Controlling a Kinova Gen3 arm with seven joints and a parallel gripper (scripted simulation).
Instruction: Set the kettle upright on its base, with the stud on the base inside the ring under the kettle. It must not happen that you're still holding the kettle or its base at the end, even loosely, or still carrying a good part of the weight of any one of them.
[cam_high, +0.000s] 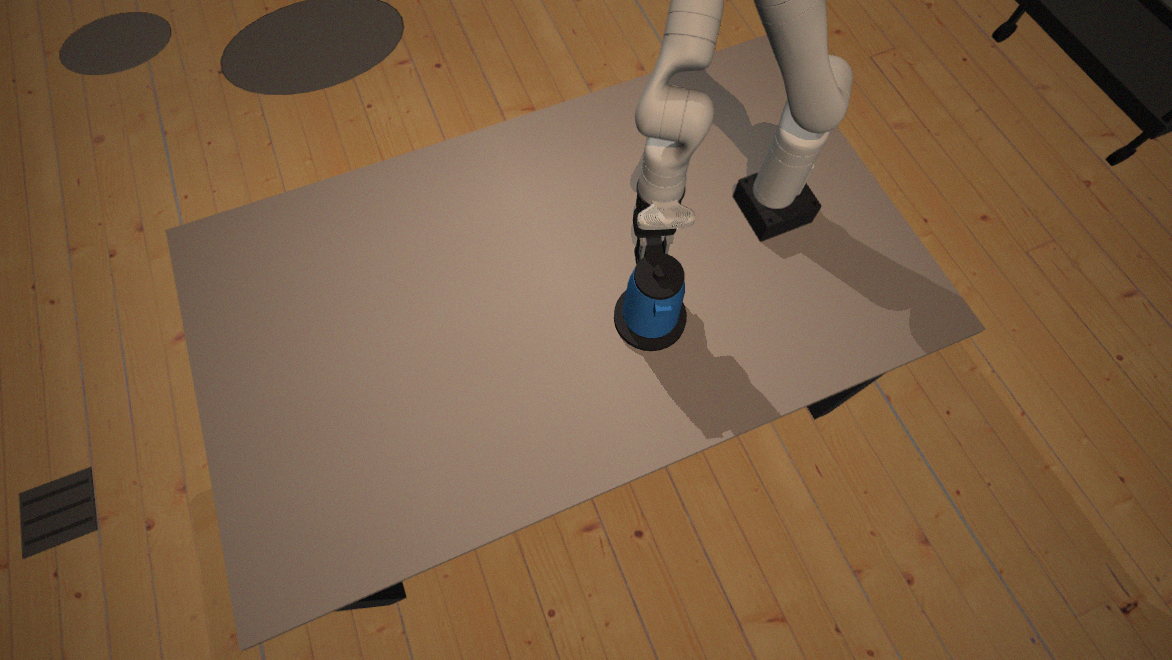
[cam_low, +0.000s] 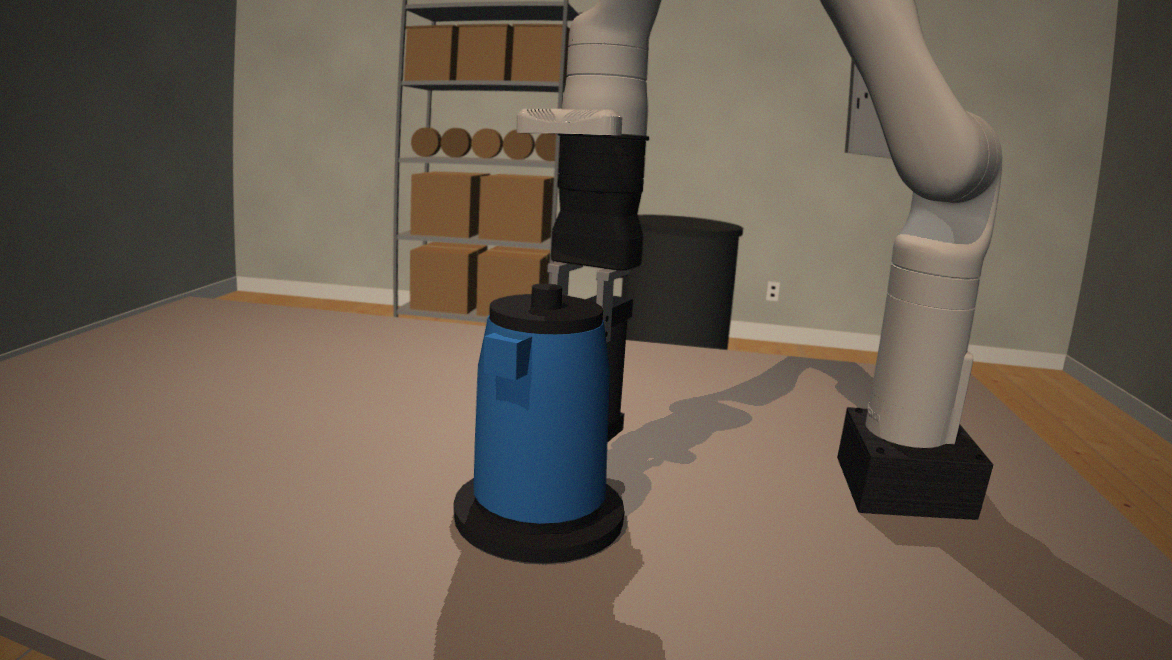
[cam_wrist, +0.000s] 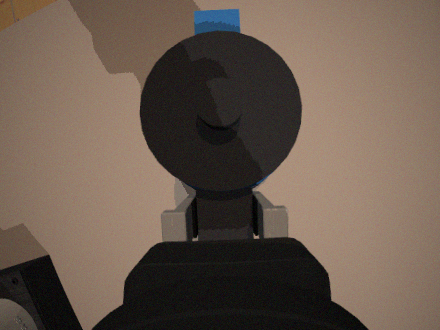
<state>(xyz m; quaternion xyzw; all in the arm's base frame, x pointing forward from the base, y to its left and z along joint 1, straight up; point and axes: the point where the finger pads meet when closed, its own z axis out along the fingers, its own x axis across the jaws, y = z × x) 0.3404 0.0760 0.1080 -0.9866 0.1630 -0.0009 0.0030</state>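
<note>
The blue kettle lies 6 cm below my hand, 3 cm to the left of it and 1 cm ahead of it. From my hand the other things lie so: round black base 16 cm below, 6 cm to the left, 2 cm ahead.
</note>
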